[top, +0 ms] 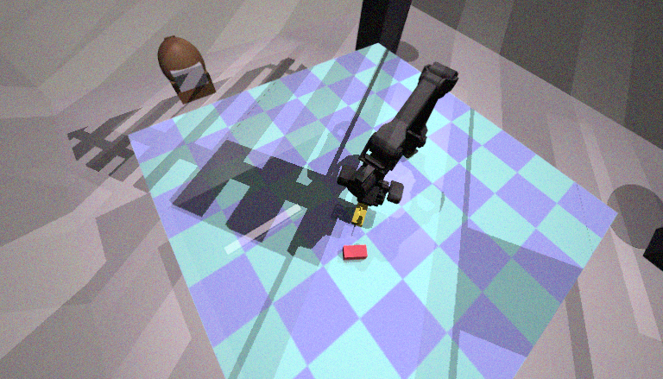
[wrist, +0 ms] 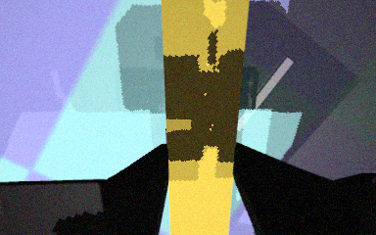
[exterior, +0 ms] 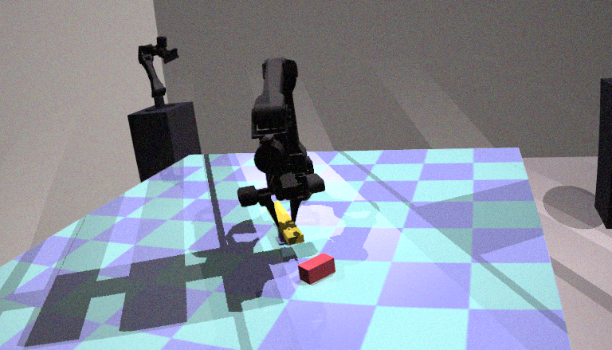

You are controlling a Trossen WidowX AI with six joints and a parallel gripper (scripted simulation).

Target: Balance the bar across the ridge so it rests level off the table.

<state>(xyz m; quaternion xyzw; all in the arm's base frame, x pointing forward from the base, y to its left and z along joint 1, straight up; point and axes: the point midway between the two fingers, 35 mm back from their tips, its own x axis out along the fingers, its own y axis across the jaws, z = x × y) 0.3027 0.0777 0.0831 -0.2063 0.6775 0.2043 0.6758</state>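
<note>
My gripper tip is now 2 cm past the yellow bar and 1 cm to the left of it. The rest, counted from my gripper tip: red block 13 cm ahead, 11 cm to the left, 3 cm below.
</note>
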